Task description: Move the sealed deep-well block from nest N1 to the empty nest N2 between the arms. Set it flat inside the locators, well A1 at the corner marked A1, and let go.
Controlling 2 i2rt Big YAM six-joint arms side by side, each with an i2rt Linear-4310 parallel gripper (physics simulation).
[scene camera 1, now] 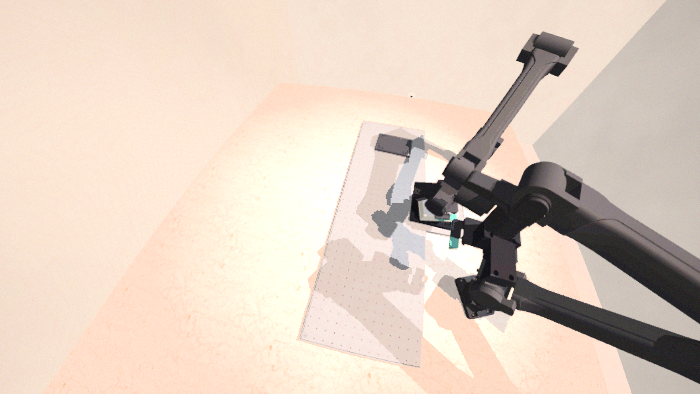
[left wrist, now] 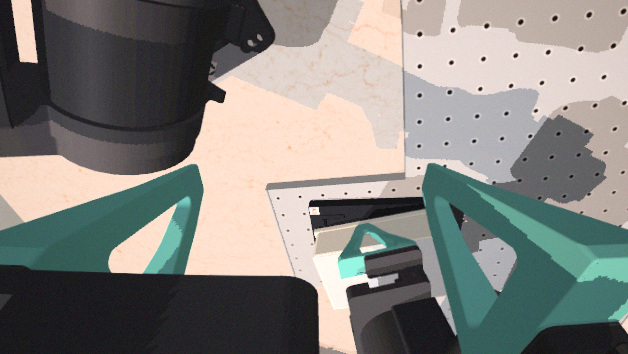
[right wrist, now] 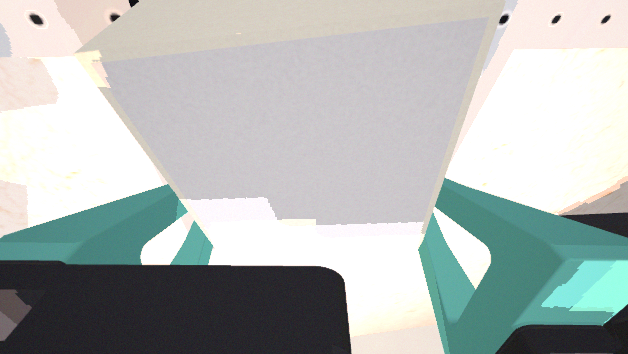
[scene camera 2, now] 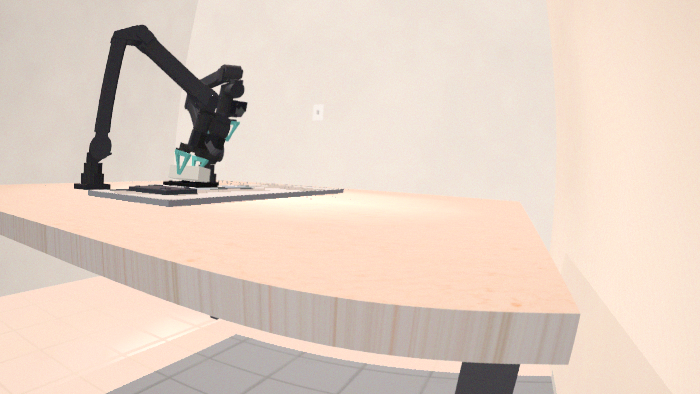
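Pixels of known places: left gripper, fingertip midpoint: (scene camera 1: 468,252) (left wrist: 312,176); right gripper, fingertip midpoint: (left wrist: 367,257) (right wrist: 315,177) (scene camera 2: 185,176); left arm's base at its link origin: (scene camera 1: 472,296); right arm's base at its link origin: (scene camera 2: 92,188).
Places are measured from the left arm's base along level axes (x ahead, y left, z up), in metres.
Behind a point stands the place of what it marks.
Observation:
The sealed block (scene camera 1: 425,211) {x 0.097, y -0.278, z 0.069 m} (scene camera 2: 182,172) {x 0.026, y -0.336, z 0.055 m} (left wrist: 327,265) {x -0.007, y -0.259, z 0.071 m} (right wrist: 300,125) {x 0.076, y -0.301, z 0.072 m} is pale with a grey top. My right gripper (scene camera 2: 192,160) (right wrist: 315,177) {x 0.023, y -0.294, z 0.042 m} is shut on it, a teal finger on each side. The block is low over black nest N2 (scene camera 1: 424,188) (scene camera 2: 190,184) {x 0.075, y -0.377, z 0.021 m} (left wrist: 350,207) {x 0.029, y -0.234, z 0.025 m}. In the left wrist view it looks skewed to the nest, and part of it overhangs. Whether it touches the nest is hidden. A pale A1 label (left wrist: 314,211) {x -0.009, y -0.223, z 0.025 m} shows at the nest's corner. My left gripper (scene camera 1: 453,231) (left wrist: 312,176) {x 0.075, y -0.099, z 0.169 m} is open and empty, close beside the right gripper. Nest N1 (scene camera 1: 392,144) {x 0.110, y -0.667, z 0.025 m} (scene camera 2: 162,189) {x 0.140, y -0.750, z 0.025 m} is a dark flat plate with no block.
A long perforated board (scene camera 1: 360,300) {x 0.351, y -0.038, z 0.013 m} (scene camera 2: 170,203) {x 0.218, y -0.874, z 0.007 m} (left wrist: 500,65) {x 0.198, y -0.155, z 0.013 m} bears N1. A smaller perforated plate (left wrist: 286,225) {x -0.056, y -0.239, z 0.013 m} lies under N2 and adjoins it. The two arms cross close together above N2. The left arm's base (scene camera 1: 470,305) {x 0.034, y 0.023, z 0.027 m} stands on the table (scene camera 1: 225,240) {x 0.801, y -0.268, z 0.000 m} (scene camera 2: 375,240) {x 0.600, y -1.098, z 0.000 m}.

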